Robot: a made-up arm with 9 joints. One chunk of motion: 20 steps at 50 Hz.
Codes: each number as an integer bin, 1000 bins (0 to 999) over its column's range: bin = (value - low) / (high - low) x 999, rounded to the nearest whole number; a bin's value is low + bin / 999 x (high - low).
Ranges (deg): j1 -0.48..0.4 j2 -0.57..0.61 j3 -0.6..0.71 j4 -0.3..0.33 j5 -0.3..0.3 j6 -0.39..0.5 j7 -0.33..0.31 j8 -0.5..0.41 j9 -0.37..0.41
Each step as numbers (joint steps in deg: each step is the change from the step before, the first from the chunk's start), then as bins.
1 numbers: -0.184 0.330 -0.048 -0.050 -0.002 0.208 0.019 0.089 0.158
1 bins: 336 762 421 396 496 671 545 647 676
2 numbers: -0.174 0.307 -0.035 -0.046 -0.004 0.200 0.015 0.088 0.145
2 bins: 347 742 431 403 493 662 539 646 660
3 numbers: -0.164 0.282 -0.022 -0.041 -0.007 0.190 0.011 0.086 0.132
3 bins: 359 721 441 411 488 651 532 643 643
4 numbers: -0.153 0.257 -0.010 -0.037 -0.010 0.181 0.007 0.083 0.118
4 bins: 371 700 450 417 483 641 526 640 625
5 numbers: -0.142 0.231 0.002 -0.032 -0.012 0.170 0.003 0.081 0.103
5 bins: 384 678 459 425 480 629 520 638 606
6 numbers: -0.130 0.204 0.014 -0.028 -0.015 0.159 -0.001 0.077 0.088
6 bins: 397 655 468 431 475 616 514 633 587
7 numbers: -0.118 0.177 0.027 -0.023 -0.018 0.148 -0.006 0.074 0.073
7 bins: 411 632 478 439 470 604 506 630 567
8 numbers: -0.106 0.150 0.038 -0.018 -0.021 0.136 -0.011 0.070 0.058
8 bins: 425 610 487 447 465 590 498 626 548
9 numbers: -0.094 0.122 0.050 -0.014 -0.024 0.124 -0.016 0.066 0.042
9 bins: 438 586 496 454 460 577 490 621 528
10 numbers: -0.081 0.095 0.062 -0.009 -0.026 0.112 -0.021 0.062 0.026
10 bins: 453 563 505 461 456 563 482 617 507
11 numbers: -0.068 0.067 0.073 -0.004 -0.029 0.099 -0.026 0.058 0.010
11 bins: 468 539 513 469 451 549 475 613 487
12 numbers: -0.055 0.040 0.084 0.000 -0.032 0.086 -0.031 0.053 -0.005
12 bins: 482 516 522 476 446 534 467 607 467
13 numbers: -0.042 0.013 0.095 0.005 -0.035 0.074 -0.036 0.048 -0.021
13 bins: 497 494 530 484 441 521 459 602 447
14 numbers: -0.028 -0.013 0.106 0.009 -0.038 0.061 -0.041 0.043 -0.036
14 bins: 513 472 538 490 436 506 451 596 428
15 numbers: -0.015 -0.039 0.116 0.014 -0.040 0.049 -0.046 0.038 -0.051
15 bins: 528 450 546 498 433 493 443 591 409
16 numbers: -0.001 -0.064 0.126 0.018 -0.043 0.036 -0.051 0.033 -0.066
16 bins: 544 428 554 504 428 478 436 585 389
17 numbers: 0.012 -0.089 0.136 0.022 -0.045 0.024 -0.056 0.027 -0.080
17 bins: 559 407 561 511 425 465 428 579 371
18 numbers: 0.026 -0.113 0.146 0.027 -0.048 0.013 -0.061 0.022 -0.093
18 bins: 574 387 569 519 420 452 420 573 355
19 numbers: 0.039 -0.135 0.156 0.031 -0.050 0.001 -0.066 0.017 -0.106
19 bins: 589 368 577 525 416 439 412 568 338
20 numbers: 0.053 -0.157 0.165 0.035 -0.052 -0.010 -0.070 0.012 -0.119
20 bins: 605 350 583 531 413 427 406 562 321
